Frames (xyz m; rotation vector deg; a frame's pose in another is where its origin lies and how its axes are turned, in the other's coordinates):
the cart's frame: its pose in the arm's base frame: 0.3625 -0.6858 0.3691 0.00 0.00 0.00
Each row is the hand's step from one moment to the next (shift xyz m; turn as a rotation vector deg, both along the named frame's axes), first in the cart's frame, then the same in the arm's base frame.
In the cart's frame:
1: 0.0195 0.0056 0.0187 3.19 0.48 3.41
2: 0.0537 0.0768 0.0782 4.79 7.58 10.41
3: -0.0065 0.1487 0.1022 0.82 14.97 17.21
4: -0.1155 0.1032 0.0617 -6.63 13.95 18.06
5: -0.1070 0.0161 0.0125 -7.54 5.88 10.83
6: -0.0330 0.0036 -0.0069 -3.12 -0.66 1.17
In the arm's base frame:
1: 0.0195 0.0056 0.0187 3.19 0.48 3.41
2: 0.0537 0.0768 0.0782 4.79 7.58 10.41
3: -0.0065 0.1487 0.1022 0.82 14.97 17.21
4: -0.1155 0.1032 0.0617 -6.63 13.95 18.06
5: -0.1070 0.0161 0.0125 -7.54 5.88 10.83
6: -0.0330 0.0036 -0.0069 -3.12 -0.66 1.17

